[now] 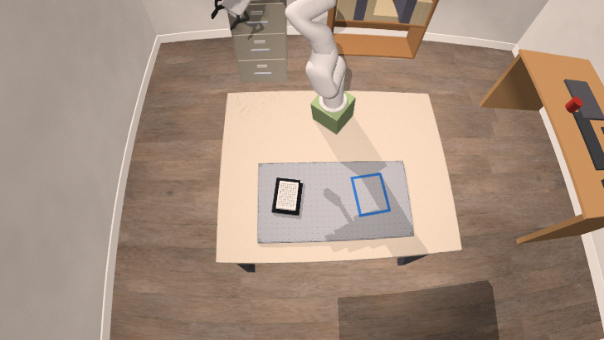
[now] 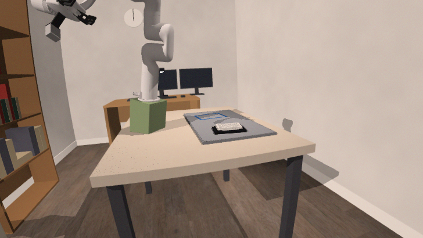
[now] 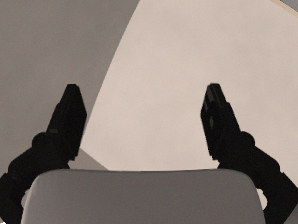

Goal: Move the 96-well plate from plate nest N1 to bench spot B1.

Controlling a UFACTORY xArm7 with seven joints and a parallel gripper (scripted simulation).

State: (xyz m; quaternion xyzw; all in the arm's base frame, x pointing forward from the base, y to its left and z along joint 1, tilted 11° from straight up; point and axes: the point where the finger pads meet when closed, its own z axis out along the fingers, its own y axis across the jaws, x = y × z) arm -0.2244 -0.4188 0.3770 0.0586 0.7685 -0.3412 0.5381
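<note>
The white 96-well plate is 57 cm ahead of my hand, 24 cm to the left of it and 50 cm below it. The rest, counted from my hand: black plate nest N1 (57 cm ahead, 24 cm to the left, 51 cm below).
</note>
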